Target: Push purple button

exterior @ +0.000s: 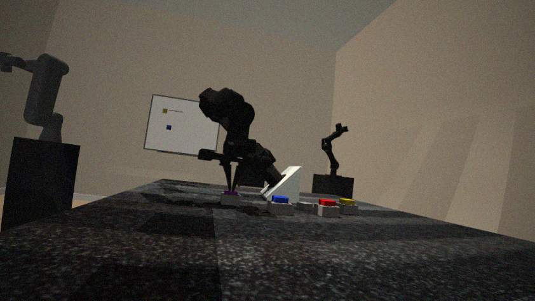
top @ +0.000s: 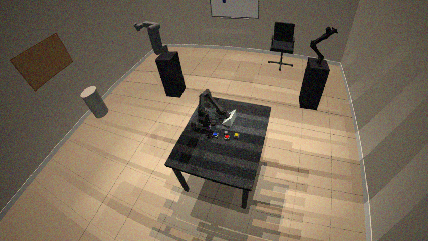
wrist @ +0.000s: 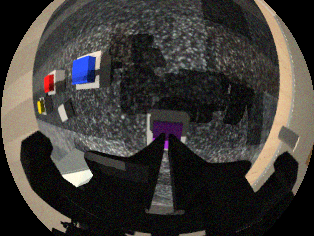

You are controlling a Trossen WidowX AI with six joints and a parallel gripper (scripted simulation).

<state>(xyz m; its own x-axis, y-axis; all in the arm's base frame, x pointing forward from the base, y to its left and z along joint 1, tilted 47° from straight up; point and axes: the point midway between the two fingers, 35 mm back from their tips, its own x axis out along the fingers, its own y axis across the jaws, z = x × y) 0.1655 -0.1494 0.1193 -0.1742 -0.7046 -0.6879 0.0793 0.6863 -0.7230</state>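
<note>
My gripper tip is now 1 cm above the purple button. Also, from my gripper tip: blue button 8 cm ahead, 10 cm to the left; then red button 9 cm ahead, 23 cm to the left; then yellow button 5 cm ahead, 33 cm to the left.
</note>
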